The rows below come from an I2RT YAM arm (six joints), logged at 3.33 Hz.
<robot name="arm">
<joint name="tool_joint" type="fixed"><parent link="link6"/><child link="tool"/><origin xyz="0 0 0" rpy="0 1.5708 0"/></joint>
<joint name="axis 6" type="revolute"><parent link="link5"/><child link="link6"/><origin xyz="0.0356 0 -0.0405"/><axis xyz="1 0 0"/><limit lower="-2.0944" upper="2.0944"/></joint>
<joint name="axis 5" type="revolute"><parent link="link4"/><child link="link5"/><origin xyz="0.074 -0.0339 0.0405"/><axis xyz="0 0 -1"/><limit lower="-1.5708" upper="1.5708"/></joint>
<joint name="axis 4" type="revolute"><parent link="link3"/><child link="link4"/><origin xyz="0.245 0.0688 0.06"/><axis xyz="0 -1 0"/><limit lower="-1.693" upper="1.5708"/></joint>
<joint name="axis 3" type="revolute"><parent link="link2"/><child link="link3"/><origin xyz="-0.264 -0.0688 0"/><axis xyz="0 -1 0"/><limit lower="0" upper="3.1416"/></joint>
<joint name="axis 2" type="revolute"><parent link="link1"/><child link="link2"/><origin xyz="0.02 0.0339 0.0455"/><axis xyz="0 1 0"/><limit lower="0" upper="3.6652"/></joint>
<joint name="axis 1" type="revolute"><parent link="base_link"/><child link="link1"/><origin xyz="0 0 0.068"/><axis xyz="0 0 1"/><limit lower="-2.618" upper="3.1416"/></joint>
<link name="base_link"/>
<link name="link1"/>
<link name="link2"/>
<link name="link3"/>
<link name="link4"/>
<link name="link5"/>
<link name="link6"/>
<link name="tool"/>
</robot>
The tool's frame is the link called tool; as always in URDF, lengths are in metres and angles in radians.
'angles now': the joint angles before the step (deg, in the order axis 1, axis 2, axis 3, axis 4, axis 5, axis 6). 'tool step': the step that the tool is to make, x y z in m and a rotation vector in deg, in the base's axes. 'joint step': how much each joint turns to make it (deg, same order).
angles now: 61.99 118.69 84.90 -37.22 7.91 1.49
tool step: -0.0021 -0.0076 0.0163 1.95 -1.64 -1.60
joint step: -0.15 -3.50 -1.72 0.54 0.99 1.19
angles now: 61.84 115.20 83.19 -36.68 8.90 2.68
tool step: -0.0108 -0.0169 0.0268 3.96 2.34 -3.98
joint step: 0.03 -6.41 -2.93 -1.81 -2.13 5.25
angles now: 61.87 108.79 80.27 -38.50 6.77 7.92
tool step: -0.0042 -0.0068 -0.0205 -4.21 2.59 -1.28
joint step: 0.09 1.30 -2.29 -1.52 0.19 1.40
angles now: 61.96 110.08 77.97 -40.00 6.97 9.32
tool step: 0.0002 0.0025 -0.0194 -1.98 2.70 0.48
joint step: 0.01 2.90 -0.19 0.08 -1.53 -0.04
